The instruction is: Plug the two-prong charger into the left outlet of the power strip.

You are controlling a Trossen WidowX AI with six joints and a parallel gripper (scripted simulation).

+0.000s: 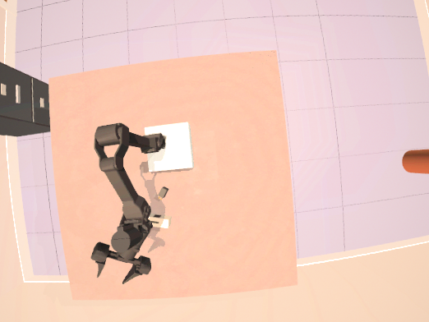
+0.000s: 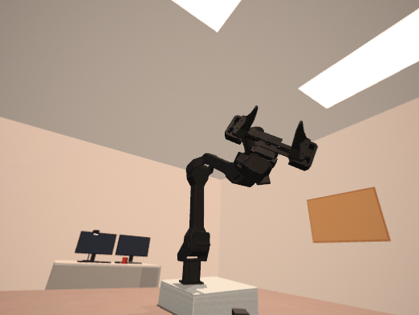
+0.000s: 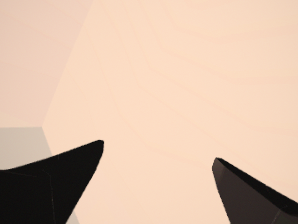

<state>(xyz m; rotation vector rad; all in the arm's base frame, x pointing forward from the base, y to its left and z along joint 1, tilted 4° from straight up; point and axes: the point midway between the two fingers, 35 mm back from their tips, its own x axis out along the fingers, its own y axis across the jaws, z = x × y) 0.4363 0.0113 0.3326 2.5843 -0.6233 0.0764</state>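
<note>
The two-prong charger lies 22 cm behind my gripper tip, 5 cm to the left of it and 36 cm below it.
</note>
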